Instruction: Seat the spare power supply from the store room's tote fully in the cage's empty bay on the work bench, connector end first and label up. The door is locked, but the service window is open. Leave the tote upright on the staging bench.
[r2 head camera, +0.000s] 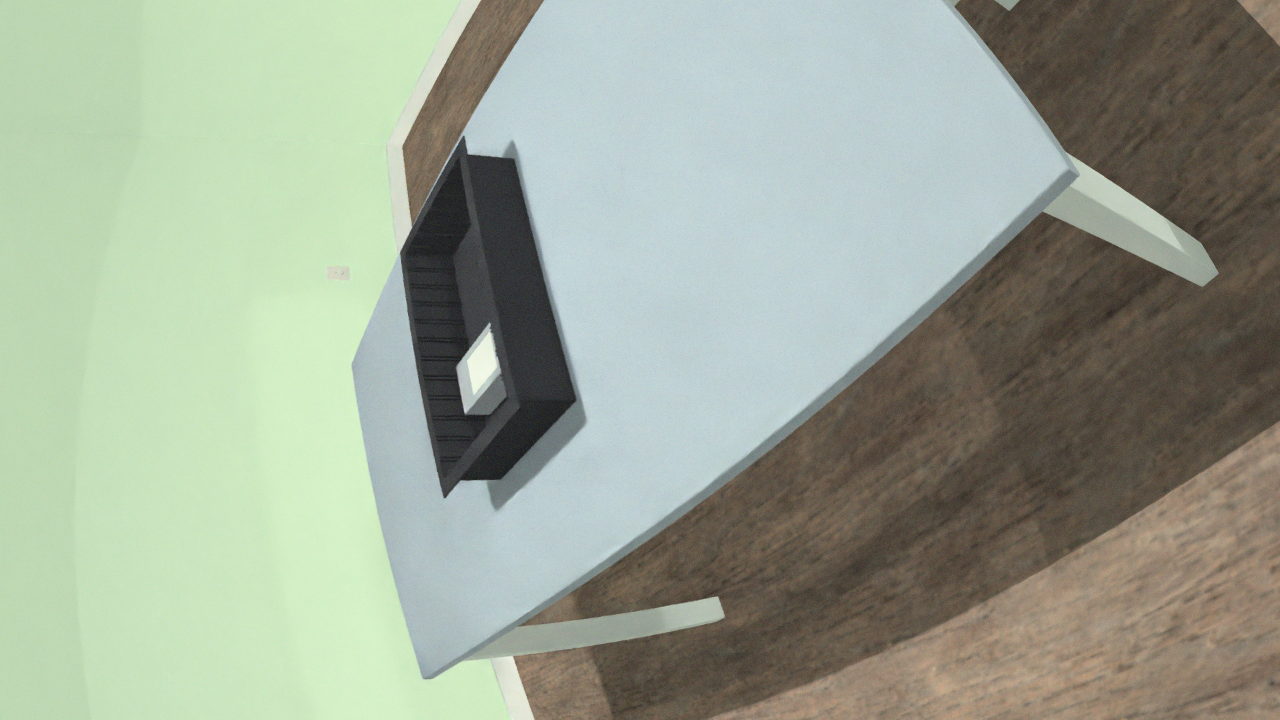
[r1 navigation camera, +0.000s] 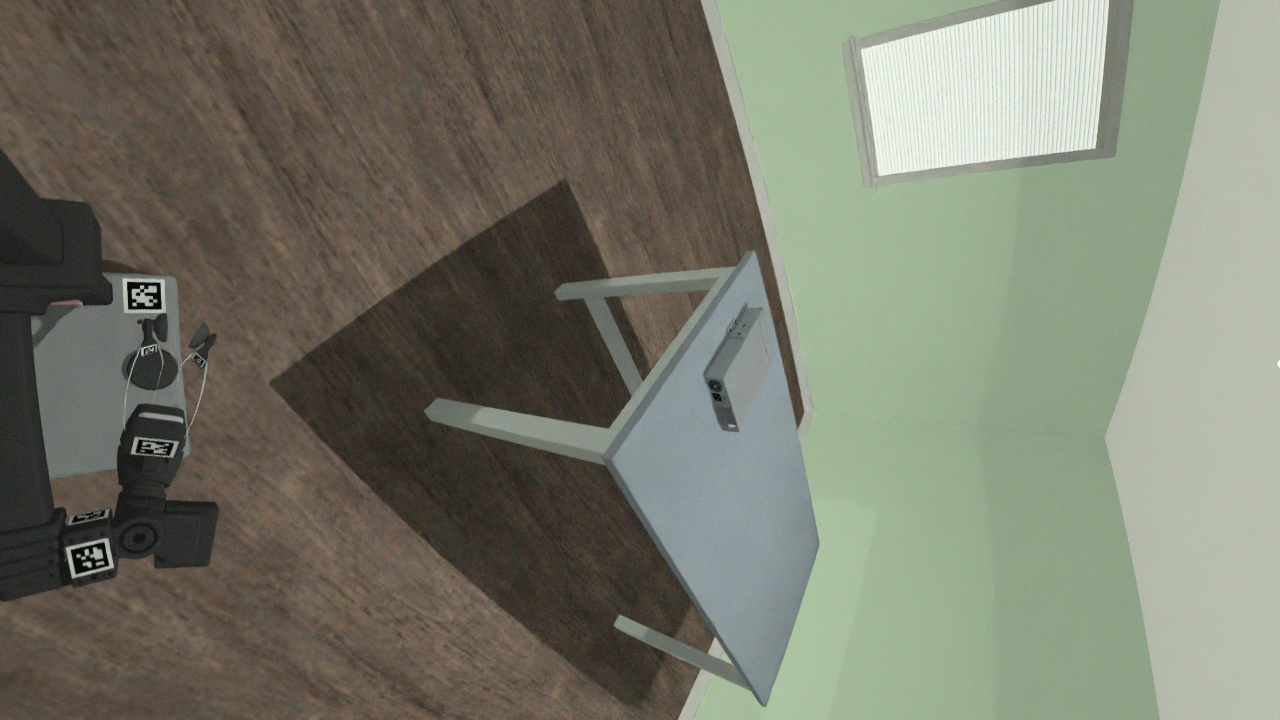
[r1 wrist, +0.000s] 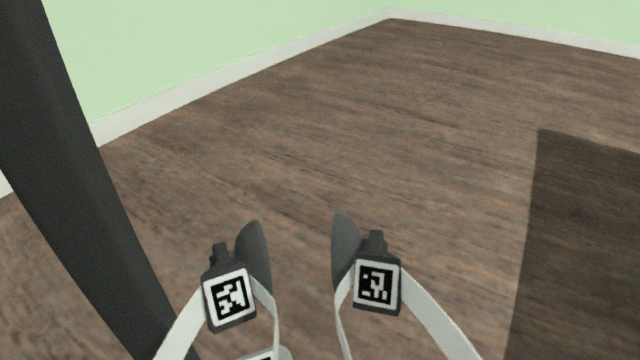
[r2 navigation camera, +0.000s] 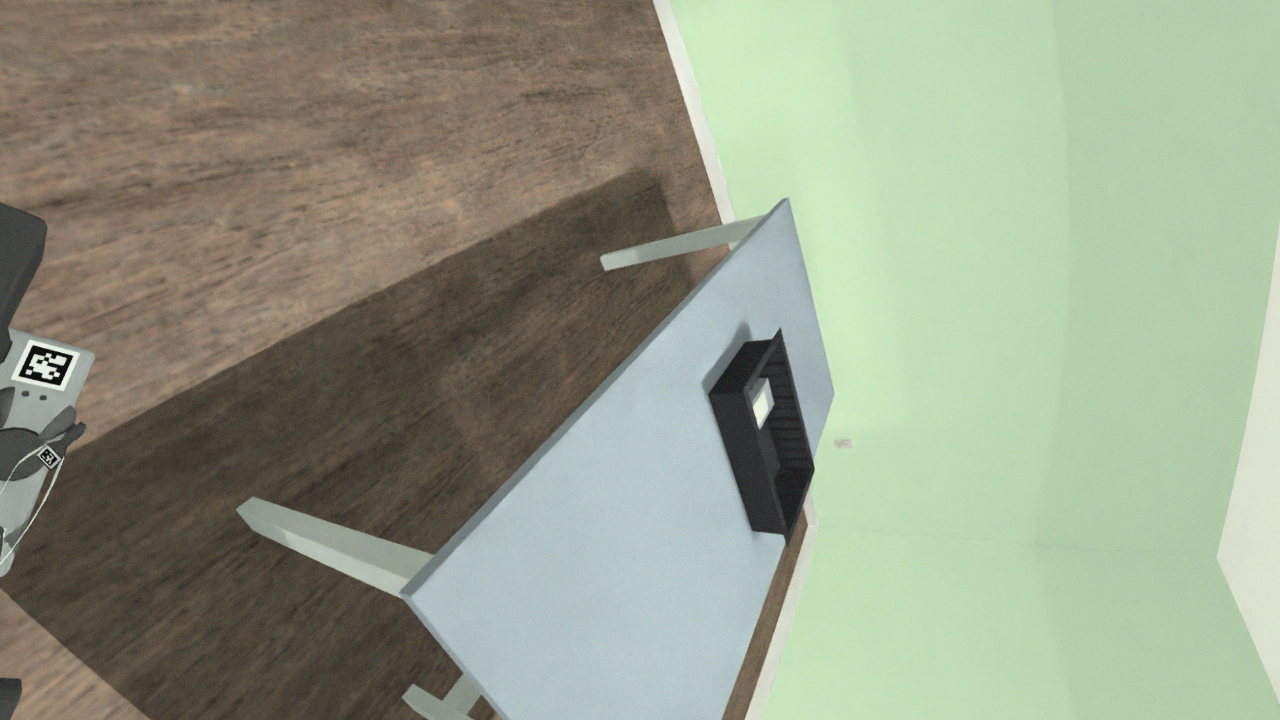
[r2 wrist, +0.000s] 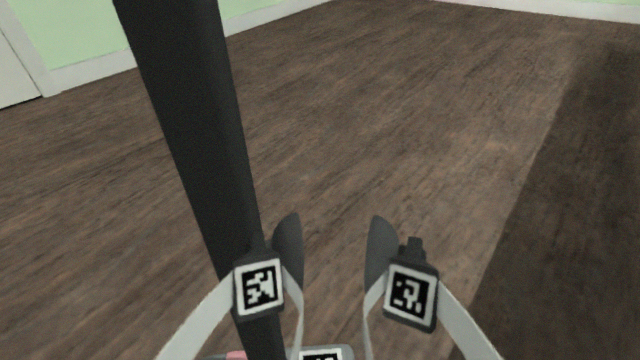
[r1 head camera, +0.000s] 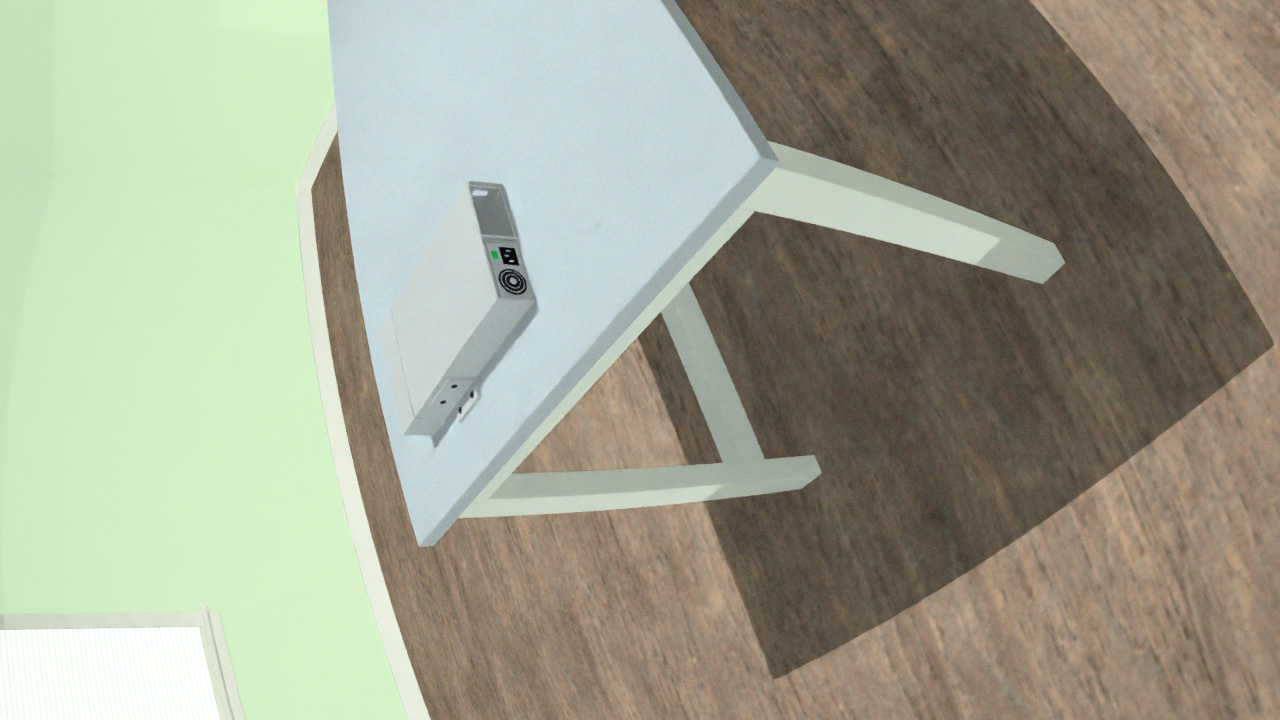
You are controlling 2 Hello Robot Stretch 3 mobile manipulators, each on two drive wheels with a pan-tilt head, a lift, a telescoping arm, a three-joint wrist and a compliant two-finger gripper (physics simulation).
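Observation:
The grey cage (r1 head camera: 447, 295) (r1 navigation camera: 741, 367) lies on the work bench (r1 head camera: 581, 107) (r1 navigation camera: 716, 501), with its empty bay (r1 head camera: 493, 212) beside a fitted unit that has a socket, a green mark and a round fan. The black tote (r2 head camera: 528, 295) (r2 navigation camera: 747, 456) stands upright on the staging bench (r2 head camera: 716, 223) (r2 navigation camera: 608, 483). The spare power supply (r2 head camera: 483, 362) (r2 navigation camera: 761, 402) stands inside at one end, a pale label on its top; its lower part is hidden. r1's gripper (r1 wrist: 299, 235) (r1 navigation camera: 179, 331) is open and empty, away from the bench. r2's gripper (r2 wrist: 336, 232) (r2 navigation camera: 34, 413) is open and empty, away from the tote.
A framed white ribbed panel (r1 head camera: 107, 671) (r1 navigation camera: 989, 89) is in the green wall near the work bench. Bench legs (r1 head camera: 904, 214) (r2 head camera: 1136, 223) stand out below the tops. A dark mast (r1 wrist: 65, 150) (r2 wrist: 195, 125) rises beside each gripper. A wall outlet (r2 head camera: 338, 273) (r2 navigation camera: 842, 443) is behind the staging bench.

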